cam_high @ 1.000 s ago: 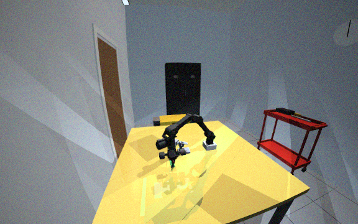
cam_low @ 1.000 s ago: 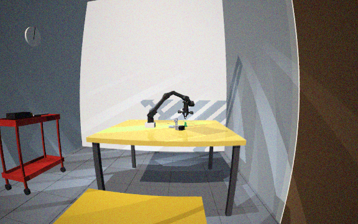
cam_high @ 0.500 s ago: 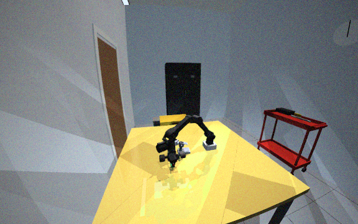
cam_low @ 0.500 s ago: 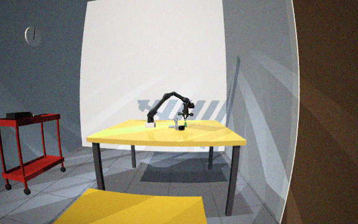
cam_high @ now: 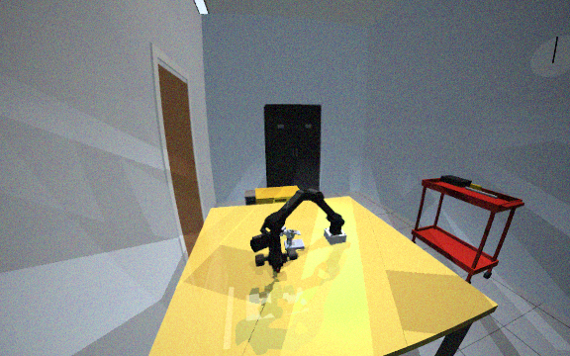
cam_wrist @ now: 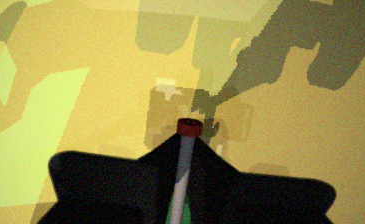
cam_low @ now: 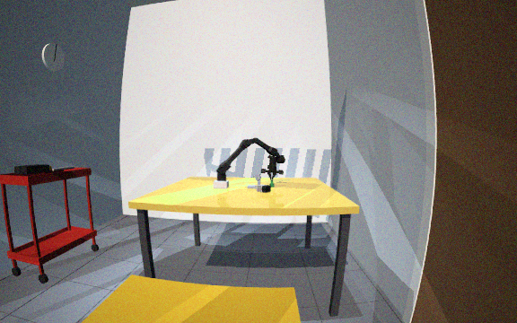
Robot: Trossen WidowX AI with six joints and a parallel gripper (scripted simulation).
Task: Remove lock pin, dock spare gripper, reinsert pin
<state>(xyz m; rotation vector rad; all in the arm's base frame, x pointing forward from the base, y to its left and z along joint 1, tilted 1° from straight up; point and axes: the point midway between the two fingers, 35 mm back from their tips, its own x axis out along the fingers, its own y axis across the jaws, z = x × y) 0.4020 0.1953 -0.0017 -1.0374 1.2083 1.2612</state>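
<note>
Right now my gripper tip is 10 cm to the left of the green bracket. Also, from my gripper tip: spare gripper: 36 cm to the right, 10 cm behind; mount: 21 cm to the right, 13 cm behind, 3 cm above.
</note>
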